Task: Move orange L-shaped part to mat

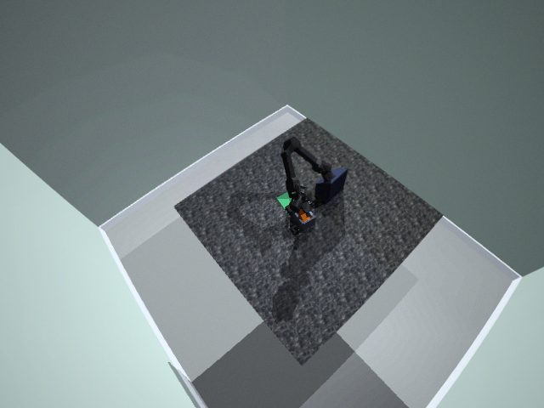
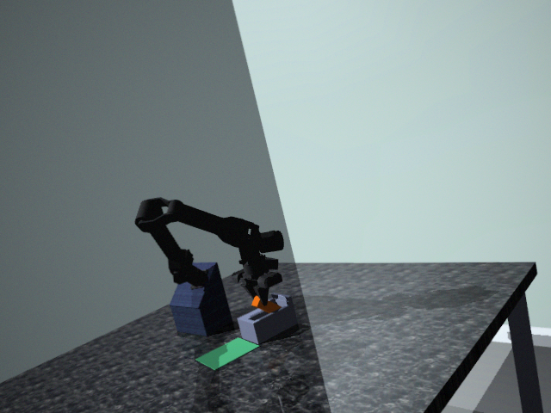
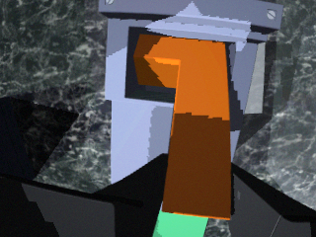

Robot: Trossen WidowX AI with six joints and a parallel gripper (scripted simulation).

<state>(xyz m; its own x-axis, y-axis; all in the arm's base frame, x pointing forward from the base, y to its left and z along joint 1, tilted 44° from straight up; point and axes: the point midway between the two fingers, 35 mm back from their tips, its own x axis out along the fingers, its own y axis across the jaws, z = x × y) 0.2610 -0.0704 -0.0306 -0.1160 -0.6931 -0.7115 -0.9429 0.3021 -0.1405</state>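
The green mat lies 60 mm behind my gripper tip, 130 mm to the right of it and 110 mm below it. Also, from my gripper tip: orange l-shaped part: 40 mm to the left, 30 mm below.
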